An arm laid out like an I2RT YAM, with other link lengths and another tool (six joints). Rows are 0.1 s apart.
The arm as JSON. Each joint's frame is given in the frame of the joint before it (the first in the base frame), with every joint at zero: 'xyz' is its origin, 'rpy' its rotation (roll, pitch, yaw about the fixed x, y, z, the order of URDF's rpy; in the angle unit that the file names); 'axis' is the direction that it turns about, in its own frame. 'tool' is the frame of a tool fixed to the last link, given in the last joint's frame.
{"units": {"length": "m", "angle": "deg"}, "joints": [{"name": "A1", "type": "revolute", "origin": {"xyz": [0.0, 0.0, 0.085], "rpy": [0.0, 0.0, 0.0]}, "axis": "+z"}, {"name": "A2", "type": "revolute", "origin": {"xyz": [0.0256, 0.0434, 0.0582], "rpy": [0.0, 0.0, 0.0]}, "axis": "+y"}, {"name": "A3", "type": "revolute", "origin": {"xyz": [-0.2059, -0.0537, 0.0], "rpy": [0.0, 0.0, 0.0]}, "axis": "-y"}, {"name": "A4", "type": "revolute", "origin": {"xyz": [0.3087, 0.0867, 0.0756], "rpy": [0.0, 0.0, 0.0]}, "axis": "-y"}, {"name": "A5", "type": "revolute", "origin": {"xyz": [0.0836, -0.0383, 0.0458], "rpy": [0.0, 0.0, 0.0]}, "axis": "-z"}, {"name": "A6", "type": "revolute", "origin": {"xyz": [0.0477, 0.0, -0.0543], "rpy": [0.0, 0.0, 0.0]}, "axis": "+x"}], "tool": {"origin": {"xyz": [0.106, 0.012, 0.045], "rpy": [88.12, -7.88, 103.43]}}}
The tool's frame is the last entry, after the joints.
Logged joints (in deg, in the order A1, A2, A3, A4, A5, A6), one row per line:
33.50, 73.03, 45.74, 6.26, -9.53, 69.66
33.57, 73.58, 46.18, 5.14, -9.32, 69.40
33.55, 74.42, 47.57, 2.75, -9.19, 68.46
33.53, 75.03, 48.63, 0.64, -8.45, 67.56
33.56, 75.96, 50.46, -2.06, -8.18, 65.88
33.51, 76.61, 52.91, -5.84, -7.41, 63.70
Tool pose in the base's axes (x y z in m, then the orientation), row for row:
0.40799, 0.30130, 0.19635, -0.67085, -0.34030, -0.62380, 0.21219
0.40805, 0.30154, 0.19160, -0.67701, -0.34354, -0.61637, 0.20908
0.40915, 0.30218, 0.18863, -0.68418, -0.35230, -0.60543, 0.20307
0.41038, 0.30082, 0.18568, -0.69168, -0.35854, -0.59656, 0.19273
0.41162, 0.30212, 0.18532, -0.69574, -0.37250, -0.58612, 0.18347
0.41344, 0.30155, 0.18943, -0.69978, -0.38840, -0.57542, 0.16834
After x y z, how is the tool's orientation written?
As a quaternion, x y z w.
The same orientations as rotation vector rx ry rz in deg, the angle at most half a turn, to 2 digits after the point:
-106.75, -54.15, -99.26
-107.91, -54.76, -98.24
-109.40, -56.33, -96.81
-111.22, -57.65, -95.92
-112.43, -60.20, -94.72
-114.02, -63.29, -93.76

